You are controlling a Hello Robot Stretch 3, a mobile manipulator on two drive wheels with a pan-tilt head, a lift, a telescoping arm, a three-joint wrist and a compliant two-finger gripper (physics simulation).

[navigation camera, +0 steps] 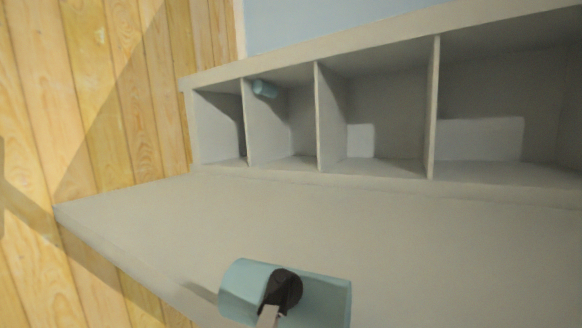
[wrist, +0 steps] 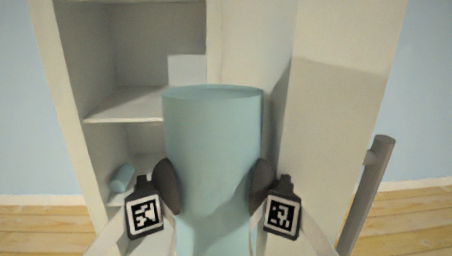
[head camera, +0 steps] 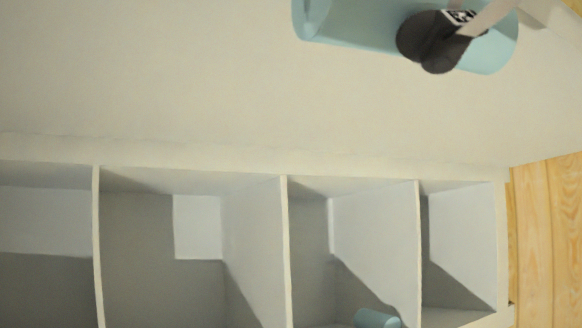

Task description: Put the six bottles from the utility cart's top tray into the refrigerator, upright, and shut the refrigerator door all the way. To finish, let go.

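Frame: origin at the robot's base, x ahead, y left, z up, level; metres.
Seen in the pictures: gripper, fingertip midpoint: (navigation camera: pixel 288 301) (head camera: pixel 408 5).
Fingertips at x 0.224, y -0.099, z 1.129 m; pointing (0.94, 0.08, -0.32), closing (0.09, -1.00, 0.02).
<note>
Pixels of each thing's top centre, then the offset from my fingertips to it. "pt": a spot on its surface instead. Level surfaces: height alone.
- pale blue-green bottle, surface spot: (head camera: pixel 350 25) (navigation camera: pixel 330 296) pt dx -0.009, dy +0.031, dz +0.053 m
- second blue-green bottle, middle of its top: (head camera: pixel 367 325) (navigation camera: pixel 271 88) dx +0.689, dy +0.549, dz -0.551 m
- Wood floor, its level: dz -1.130 m
My gripper (head camera: pixel 440 42) (navigation camera: pixel 282 292) (wrist: pixel 213 178) is shut on a pale blue-green bottle (head camera: pixel 350 25) (navigation camera: pixel 325 295) (wrist: pixel 214 130), held about upright in front of the open door (head camera: pixel 200 85) (navigation camera: pixel 150 210) (wrist: pixel 340 105). The refrigerator (head camera: pixel 286 240) (navigation camera: pixel 215 72) (wrist: pixel 57 100) stands open beside the door. A second blue-green bottle (head camera: pixel 375 319) (navigation camera: pixel 266 89) (wrist: pixel 122 177) lies on its side on a lower shelf, one end facing out. The held bottle's lower end is cut off in the wrist view. The utility cart and the other bottles do not show.
The door's grey bar handle (wrist: pixel 367 192) stands out at the right in the wrist view. Shelf boards (head camera: pixel 419 250) (navigation camera: pixel 318 115) (wrist: pixel 122 120) divide the refrigerator. Wood floor (head camera: pixel 550 225) (navigation camera: pixel 90 115) (wrist: pixel 40 230) and a blue wall (navigation camera: pixel 320 17) (wrist: pixel 15 125) surround it.
</note>
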